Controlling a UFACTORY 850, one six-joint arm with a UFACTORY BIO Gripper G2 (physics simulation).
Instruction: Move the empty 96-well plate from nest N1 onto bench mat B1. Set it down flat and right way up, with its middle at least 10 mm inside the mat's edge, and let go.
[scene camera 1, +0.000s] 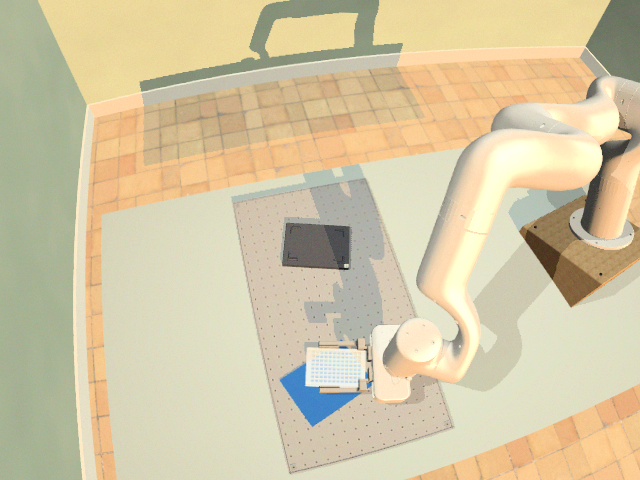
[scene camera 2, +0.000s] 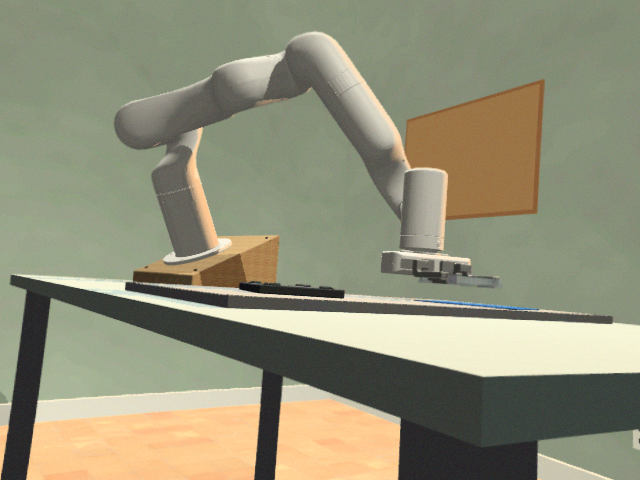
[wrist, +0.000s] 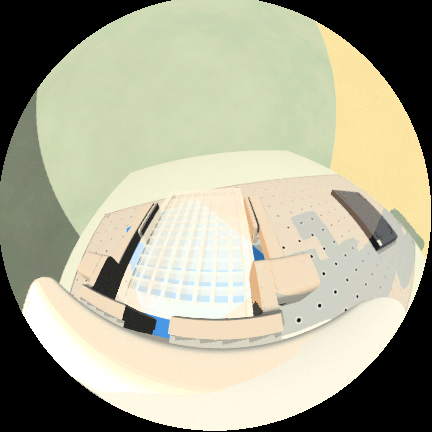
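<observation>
The clear 96-well plate (scene camera 1: 334, 367) (scene camera 2: 481, 281) (wrist: 192, 255) is level and right way up between the two fingers of my gripper (scene camera 1: 338, 367) (wrist: 200, 215), which is shut on its long sides. In scene camera 2, plate and gripper hang a little above the blue mat B1 (scene camera 1: 312, 403) (scene camera 2: 478, 304) (wrist: 162, 327), apart from it. In scene camera 1 the plate overlaps the upper part of the mat and hides some of it. Nest N1 (scene camera 1: 316, 245) (scene camera 2: 294, 290) (wrist: 367, 220) is a dark, flat holder with no plate on it.
The mat and the nest lie on a perforated board (scene camera 1: 279, 310) (scene camera 2: 361, 304) (wrist: 280, 210) on the pale table (scene camera 1: 170, 310) (scene camera 2: 413, 341). The nest is well away from the gripper, toward the board's far end in scene camera 1. The arm's wooden base block (scene camera 1: 558, 258) (scene camera 2: 248, 258) stands behind.
</observation>
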